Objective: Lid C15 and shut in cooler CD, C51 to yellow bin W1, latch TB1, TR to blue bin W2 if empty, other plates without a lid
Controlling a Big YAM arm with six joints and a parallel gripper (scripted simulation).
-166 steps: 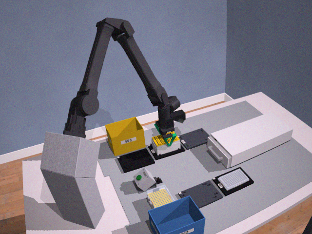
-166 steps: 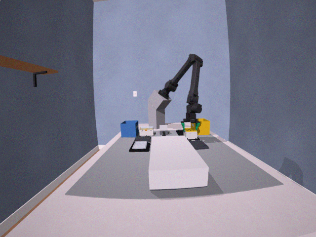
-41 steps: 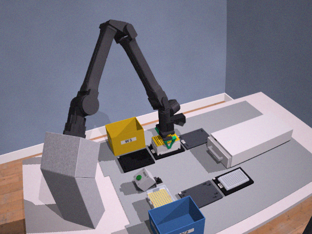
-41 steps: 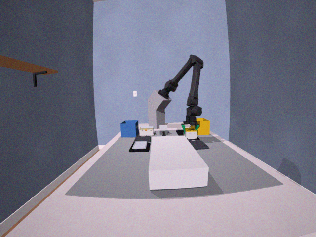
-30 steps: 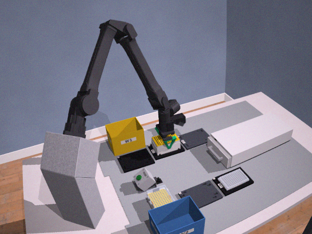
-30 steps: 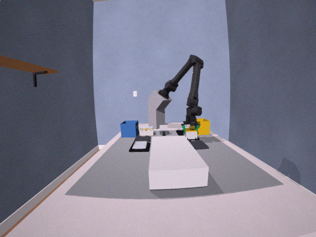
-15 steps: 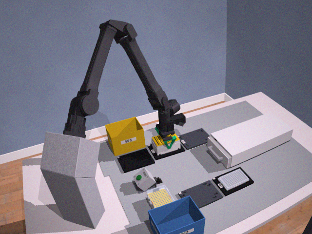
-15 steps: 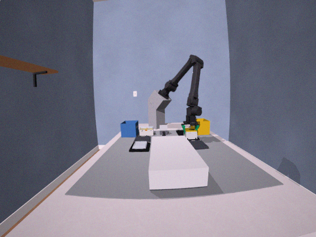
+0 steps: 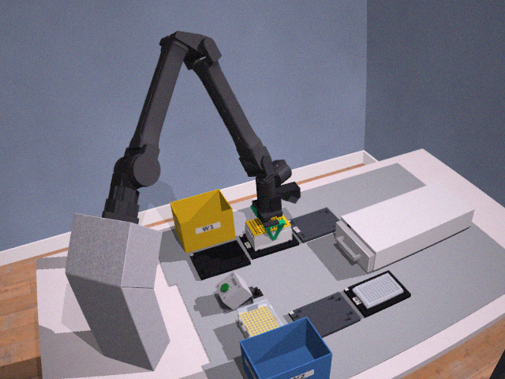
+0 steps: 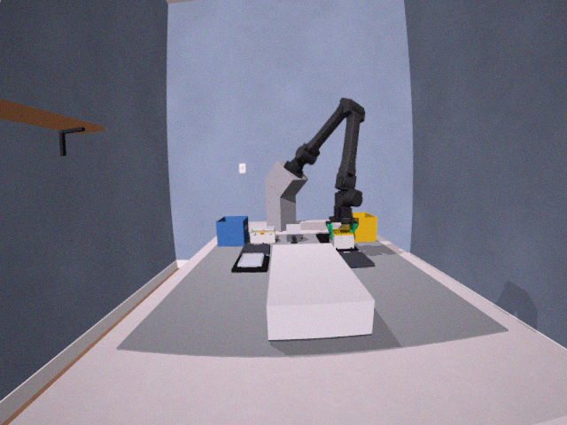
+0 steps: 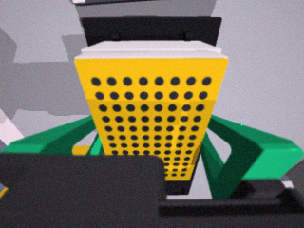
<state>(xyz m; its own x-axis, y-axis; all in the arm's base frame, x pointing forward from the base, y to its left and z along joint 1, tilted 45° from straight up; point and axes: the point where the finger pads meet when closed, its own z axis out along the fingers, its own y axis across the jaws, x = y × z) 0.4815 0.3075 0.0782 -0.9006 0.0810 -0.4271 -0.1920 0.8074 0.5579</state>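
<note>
Right now the N1 label is 100 mm ahead of my hand, 20 mm to the left of it and 40 mm below it. Also, from my hand: yellow bin W1: 210 mm behind, 90 mm to the left, 10 mm below; then tip rack TR: 10 mm behind, 10 mm to the right, 10 mm above; then white assay plate: 210 mm behind, 90 mm to the left, 40 mm below.
</note>
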